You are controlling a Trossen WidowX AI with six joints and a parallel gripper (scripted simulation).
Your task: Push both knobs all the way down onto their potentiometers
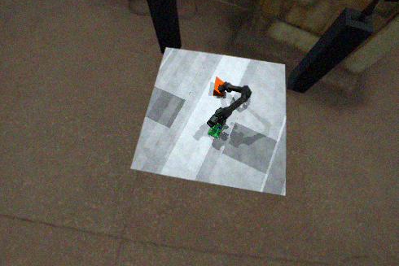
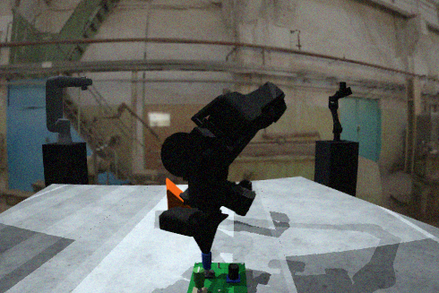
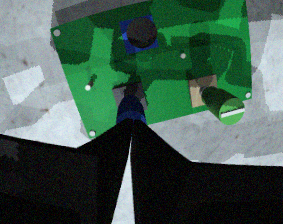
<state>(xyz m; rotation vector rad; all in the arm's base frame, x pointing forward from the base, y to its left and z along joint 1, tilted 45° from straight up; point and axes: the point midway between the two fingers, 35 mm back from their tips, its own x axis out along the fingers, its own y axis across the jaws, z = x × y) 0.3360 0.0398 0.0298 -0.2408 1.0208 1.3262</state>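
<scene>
My gripper tip is 20 mm above the blue knob. From my gripper tip the other things lie so: green knob 60 mm ahead, 10 mm to the right, 10 mm below.
</scene>
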